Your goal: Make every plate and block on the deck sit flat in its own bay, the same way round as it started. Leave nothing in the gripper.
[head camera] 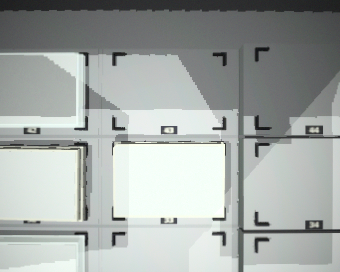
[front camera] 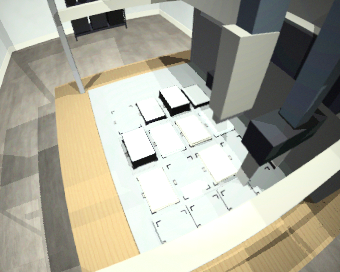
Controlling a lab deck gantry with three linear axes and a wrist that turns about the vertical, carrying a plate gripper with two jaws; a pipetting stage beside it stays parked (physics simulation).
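Where they show: gripper, fingertip midpoint: (front camera: 256, 171); robot's base, link origin: (front camera: 112, 112).
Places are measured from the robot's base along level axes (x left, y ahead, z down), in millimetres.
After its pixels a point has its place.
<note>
My gripper (front camera: 257, 173) {x 265, y 522, z -158 mm} is low at the right in the front view, jaws apart, with no plate visible between them; its far jaw is partly hidden. Cream-edged plates lie flat in bay 33 (front camera: 217, 162) {x 259, y 395, z -16 mm} (head camera: 169, 180) {x 262, y 393, z -16 mm}, bay 32 (front camera: 194, 129) {x 257, y 238, z -16 mm} (head camera: 37, 184) {x 257, y 246, z -16 mm} and at the front left (front camera: 157, 189) {x 42, y 397, z -14 mm}. Clear plates lie in bay 42 (front camera: 223, 126) {x 367, y 271, z -14 mm} (head camera: 40, 90) {x 362, y 247, z -14 mm} and bay 22 (front camera: 167, 138) {x 150, y 233, z -14 mm} (head camera: 35, 257) {x 174, y 242, z -14 mm}. A tall black-sided block (front camera: 139, 144) {x 46, y 236, z -42 mm} stands at the left. Black-sided pieces (front camera: 151, 109) {x 152, y 72, z -14 mm} (front camera: 174, 98) {x 251, y 79, z -42 mm} (front camera: 195, 94) {x 361, y 64, z -14 mm} stand in the back row. The gripper does not show in the head view.
The deck (front camera: 117, 172) {x -55, y 283, z 0 mm} has corner-marked bays. Bays 43 and 44 are marked by labels (head camera: 169, 130) {x 318, y 393, z 0 mm} (head camera: 314, 130) {x 318, y 556, z -15 mm}. A pale column (front camera: 242, 72) {x 214, y 420, z -393 mm} hangs behind the gripper. A pale frame beam (front camera: 225, 222) {x 40, y 613, z -400 mm} crosses the foreground, and a thin post (front camera: 70, 60) {x -105, y -207, z -179 mm} stands at the back left.
</note>
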